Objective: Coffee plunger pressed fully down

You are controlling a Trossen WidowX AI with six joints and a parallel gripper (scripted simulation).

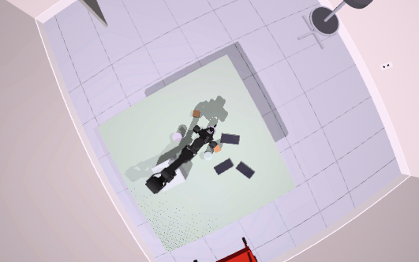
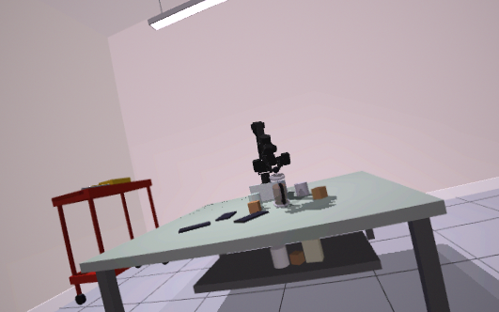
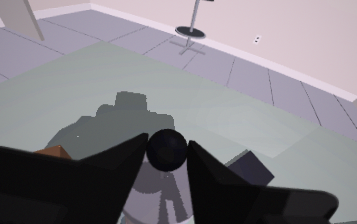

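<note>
Right now the coffee press is 20 mm behind my gripper tip, 10 mm to the right of it and 90 mm below it.
</note>
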